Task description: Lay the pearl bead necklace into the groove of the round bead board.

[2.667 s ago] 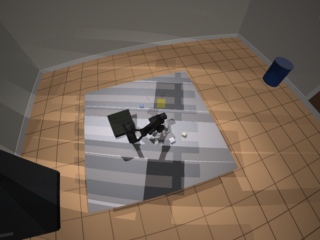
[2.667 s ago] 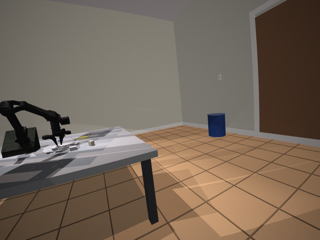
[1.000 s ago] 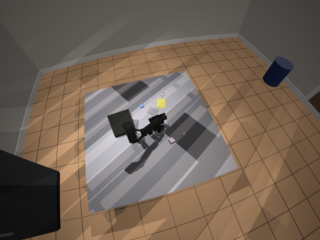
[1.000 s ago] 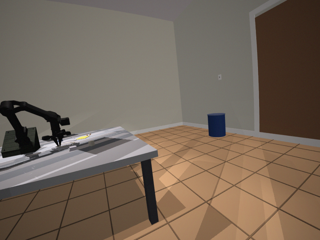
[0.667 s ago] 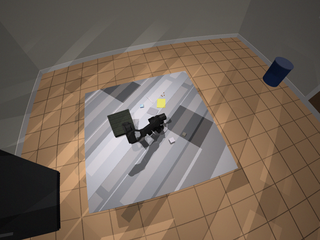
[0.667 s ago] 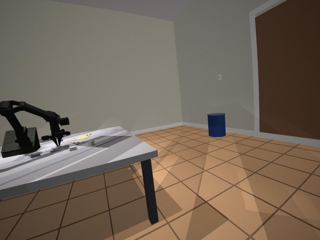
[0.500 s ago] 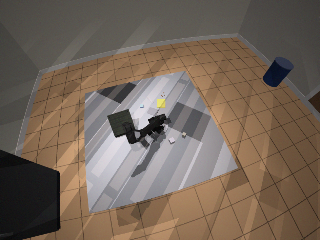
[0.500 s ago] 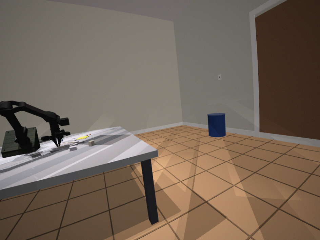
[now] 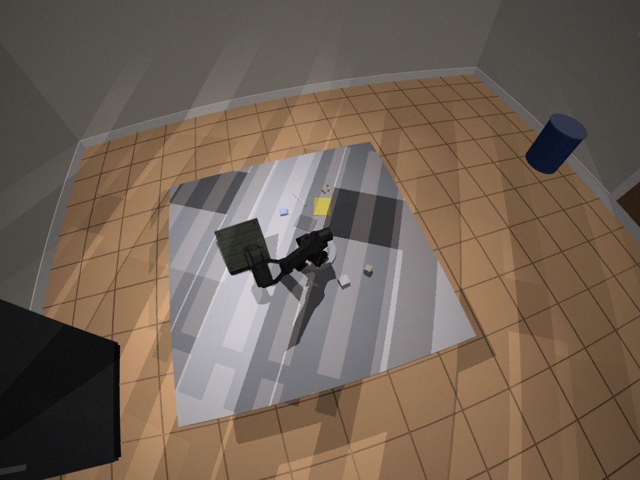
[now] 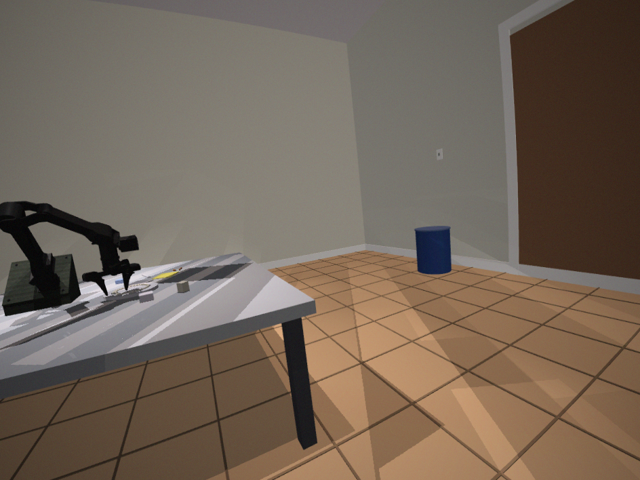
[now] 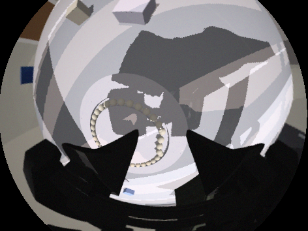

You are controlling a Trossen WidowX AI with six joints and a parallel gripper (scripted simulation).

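My gripper tip is 50 mm to the right of the round bead board, 40 mm short of it and 10 mm above it. Also, from my gripper tip: grey card: 230 mm to the left, 50 mm ahead, 20 mm below; then beige cube: 240 mm ahead, 140 mm to the right; then white block: 150 mm to the right, 110 mm ahead, 10 mm below.
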